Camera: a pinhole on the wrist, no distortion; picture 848 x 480 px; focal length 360.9 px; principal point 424.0 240.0 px. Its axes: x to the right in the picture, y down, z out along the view. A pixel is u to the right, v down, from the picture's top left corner.
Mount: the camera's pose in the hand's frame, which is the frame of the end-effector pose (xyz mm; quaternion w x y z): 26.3 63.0 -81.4 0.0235 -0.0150 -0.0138 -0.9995
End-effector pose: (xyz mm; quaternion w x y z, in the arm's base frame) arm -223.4 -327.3 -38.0 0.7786 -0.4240 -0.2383 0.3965
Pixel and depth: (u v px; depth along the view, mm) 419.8 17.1 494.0
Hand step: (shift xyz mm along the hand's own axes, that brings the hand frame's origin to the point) 32.1 381.9 403.8
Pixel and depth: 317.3 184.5 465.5
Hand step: 174.0 154.1 377.6
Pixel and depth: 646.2 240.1 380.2
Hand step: -196.3 62.8 305.7
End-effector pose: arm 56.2 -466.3 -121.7 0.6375 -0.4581 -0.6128 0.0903
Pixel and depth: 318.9 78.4 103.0
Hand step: 57.1 113.4 19.4
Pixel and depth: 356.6 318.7 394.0
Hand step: 115.4 -8.2 312.3
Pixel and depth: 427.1 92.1 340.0
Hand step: 26.8 211.6 254.7
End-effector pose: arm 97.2 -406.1 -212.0 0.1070 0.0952 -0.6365 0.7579
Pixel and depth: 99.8 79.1 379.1
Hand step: 369.4 258.3 282.4
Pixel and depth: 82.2 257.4 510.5
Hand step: 525.2 75.4 414.5
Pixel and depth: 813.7 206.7 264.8
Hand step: -252.6 81.6 191.3
